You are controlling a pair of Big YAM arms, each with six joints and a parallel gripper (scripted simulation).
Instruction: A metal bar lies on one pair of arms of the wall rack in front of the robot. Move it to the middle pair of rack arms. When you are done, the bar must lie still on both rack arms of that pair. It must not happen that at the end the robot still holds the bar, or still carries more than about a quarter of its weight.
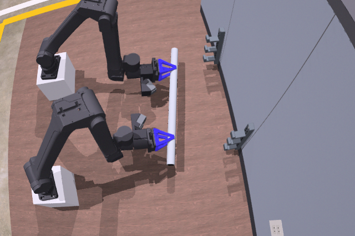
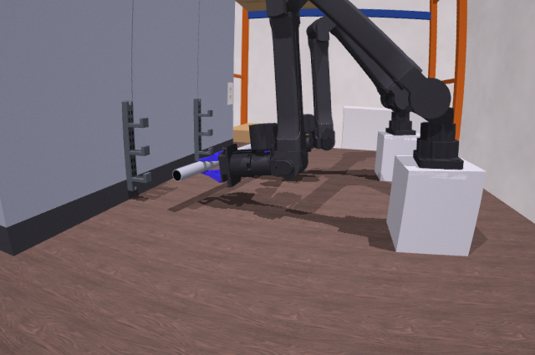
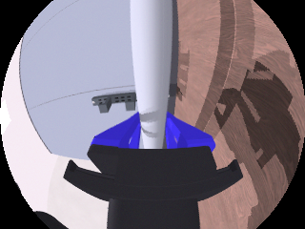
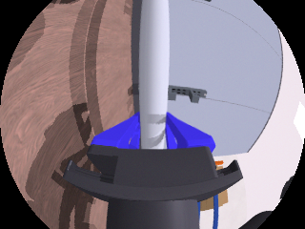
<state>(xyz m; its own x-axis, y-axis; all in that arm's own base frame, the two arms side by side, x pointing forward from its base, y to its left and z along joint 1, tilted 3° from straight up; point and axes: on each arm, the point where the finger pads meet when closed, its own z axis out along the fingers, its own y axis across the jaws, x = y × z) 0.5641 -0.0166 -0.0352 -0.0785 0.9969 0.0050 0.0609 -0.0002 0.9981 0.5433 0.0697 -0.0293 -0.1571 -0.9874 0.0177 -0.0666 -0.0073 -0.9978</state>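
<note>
The metal bar lies 15 cm to the left of my right hand and 2 cm ahead of it. From my right hand the other things lie so: grey wall panel 41 cm ahead, 34 cm above, 14 cm to the left.
</note>
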